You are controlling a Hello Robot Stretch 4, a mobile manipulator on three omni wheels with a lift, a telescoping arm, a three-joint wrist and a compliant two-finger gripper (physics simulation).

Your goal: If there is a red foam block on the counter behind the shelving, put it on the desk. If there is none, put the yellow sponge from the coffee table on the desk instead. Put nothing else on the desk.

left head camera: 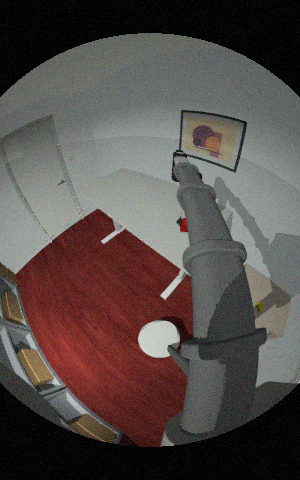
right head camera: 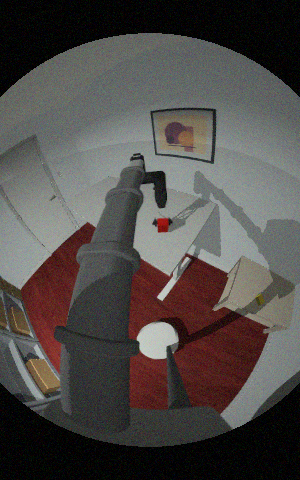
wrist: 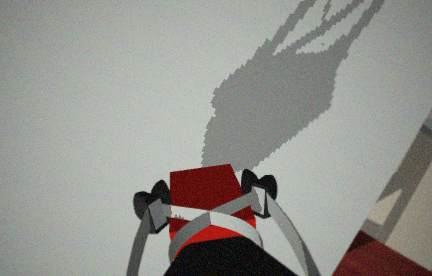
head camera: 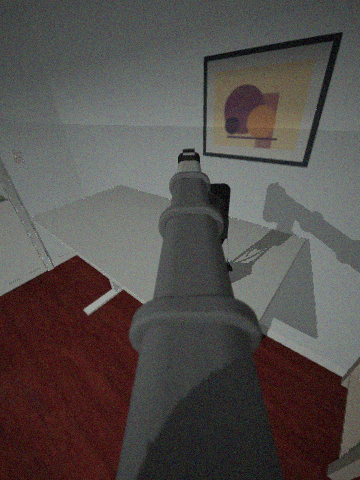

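Where they show: gripper, between the fingertips: (wrist: 205,190); robot's base, origin of its link: (left head camera: 158,337) (right head camera: 158,339).
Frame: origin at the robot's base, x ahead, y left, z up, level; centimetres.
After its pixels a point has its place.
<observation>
The red foam block (left head camera: 184,224) {x 62.1, y -6.8, z 103.6 cm} (right head camera: 163,225) {x 62.2, y -9.3, z 102.9 cm} (wrist: 205,186) {x 67.8, y -8.7, z 100.1 cm} is between the two fingertips of my gripper (right head camera: 162,223) {x 67.2, y -8.7, z 98.6 cm} (wrist: 205,190) {x 67.2, y -8.7, z 98.6 cm}, which is shut on it. Both are over the pale desk (head camera: 110,235) {x 105.9, y 44.5, z 92.3 cm} (left head camera: 135,200) {x 101.0, y 28.0, z 92.3 cm} (right head camera: 160,257) {x 48.1, y -6.5, z 92.3 cm} (wrist: 100,100) {x 77.1, y 1.6, z 92.3 cm}, near its right end. The gripper's shadow falls on the desk top beside the block; whether the block touches the top I cannot tell. In the head camera view the arm hides the block. A small yellow sponge (left head camera: 259,306) {x 19.9, y -96.8, z 46.8 cm} (right head camera: 259,299) {x 19.9, y -96.9, z 46.8 cm} shows on a beige piece of furniture at the right. The counter cannot be made out.
The beige furniture (left head camera: 275,320) {x -1.2, y -124.9, z 42.3 cm} (right head camera: 240,280) {x 44.8, y -83.8, z 42.3 cm} stands right of the desk. A white round object (left head camera: 158,339) {x -0.8, y 0.5, z 18.7 cm} (right head camera: 157,340) {x -0.2, y -0.3, z 18.7 cm} is on the red floor near the base. Shelving with brown boxes (left head camera: 35,366) {x -80.7, y 132.8, z 24.1 cm} (right head camera: 42,375) {x -81.2, y 132.0, z 26.9 cm} is at lower left. A framed picture (head camera: 250,112) {x 123.3, y -29.3, z 146.7 cm} hangs behind the desk.
</observation>
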